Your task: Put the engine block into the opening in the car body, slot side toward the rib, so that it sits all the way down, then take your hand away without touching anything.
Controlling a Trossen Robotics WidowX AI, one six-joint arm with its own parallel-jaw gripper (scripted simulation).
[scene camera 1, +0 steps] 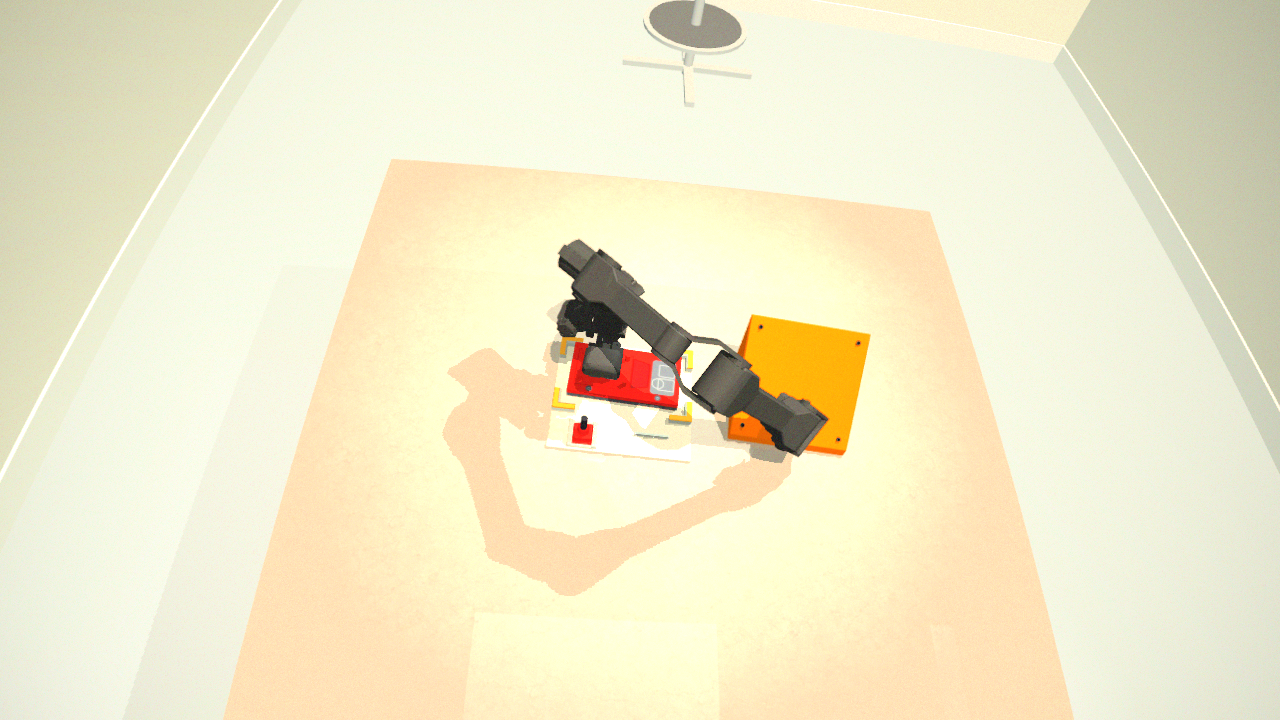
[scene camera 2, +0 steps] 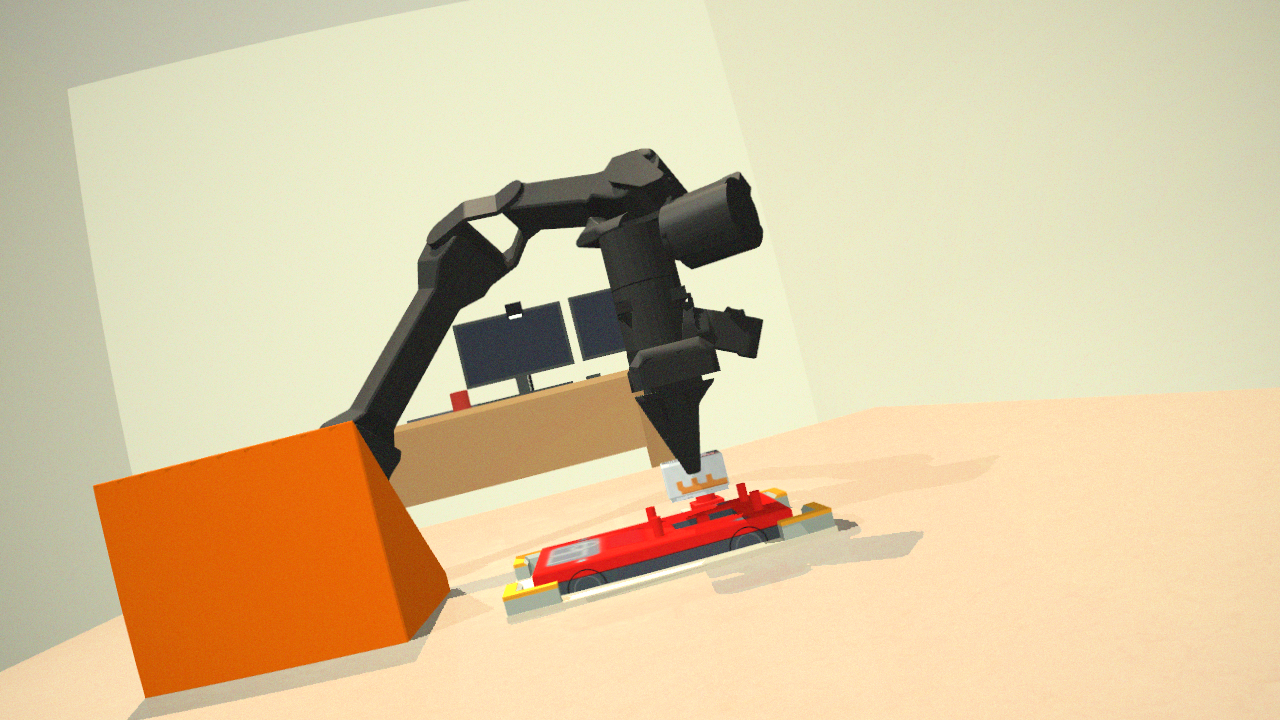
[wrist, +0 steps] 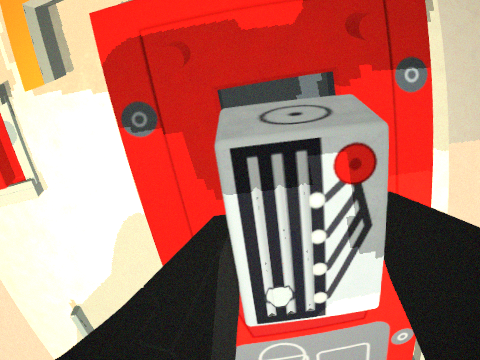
Path:
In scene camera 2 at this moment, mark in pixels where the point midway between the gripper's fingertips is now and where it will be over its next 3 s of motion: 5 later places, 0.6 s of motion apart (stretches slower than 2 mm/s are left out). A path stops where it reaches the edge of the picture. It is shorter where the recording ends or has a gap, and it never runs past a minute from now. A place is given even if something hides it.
My gripper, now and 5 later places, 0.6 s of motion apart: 691, 471; 693, 472; 694, 474; 694, 476; 695, 478; 695, 480

